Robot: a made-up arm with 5 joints.
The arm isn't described. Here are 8 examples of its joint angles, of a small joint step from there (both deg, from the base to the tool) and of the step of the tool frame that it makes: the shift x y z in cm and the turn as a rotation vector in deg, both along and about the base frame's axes.
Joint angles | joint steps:
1: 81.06 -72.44 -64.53 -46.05 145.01 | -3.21 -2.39 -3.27 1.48 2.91
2: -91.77 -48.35 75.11 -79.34 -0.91 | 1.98 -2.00 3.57 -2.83 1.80
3: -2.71 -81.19 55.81 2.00 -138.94 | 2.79 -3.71 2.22 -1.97 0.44
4: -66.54 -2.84 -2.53 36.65 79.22 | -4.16 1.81 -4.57 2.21 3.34
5: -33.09 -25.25 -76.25 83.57 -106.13 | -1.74 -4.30 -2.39 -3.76 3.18
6: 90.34 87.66 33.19 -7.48 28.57 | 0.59 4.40 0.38 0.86 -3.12
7: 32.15 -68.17 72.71 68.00 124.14 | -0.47 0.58 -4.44 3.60 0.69
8: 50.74 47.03 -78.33 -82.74 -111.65 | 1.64 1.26 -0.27 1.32 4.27
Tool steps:
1: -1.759 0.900 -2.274 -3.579 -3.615 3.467
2: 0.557 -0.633 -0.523 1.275 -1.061 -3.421
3: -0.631 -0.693 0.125 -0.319 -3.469 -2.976
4: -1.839 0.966 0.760 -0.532 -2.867 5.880
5: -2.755 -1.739 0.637 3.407 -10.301 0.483
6: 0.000 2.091 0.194 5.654 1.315 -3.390
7: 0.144 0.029 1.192 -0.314 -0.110 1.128
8: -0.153 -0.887 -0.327 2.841 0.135 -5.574
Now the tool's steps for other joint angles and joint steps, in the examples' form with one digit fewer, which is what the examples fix.
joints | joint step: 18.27 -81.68 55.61 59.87 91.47 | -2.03 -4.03 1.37 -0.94 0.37
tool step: -0.24 0.57 0.33 -1.37 -3.35 2.23
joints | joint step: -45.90 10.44 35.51 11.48 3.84 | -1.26 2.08 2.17 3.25 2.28
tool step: -1.36 -0.70 -1.54 -6.20 4.36 3.26
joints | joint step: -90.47 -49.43 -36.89 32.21 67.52 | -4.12 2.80 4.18 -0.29 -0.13
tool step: -0.37 3.11 -0.47 -6.69 -0.21 4.22
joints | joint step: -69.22 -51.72 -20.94 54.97 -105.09 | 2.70 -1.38 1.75 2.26 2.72
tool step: 0.36 -0.12 -0.57 -3.42 -1.43 -3.47
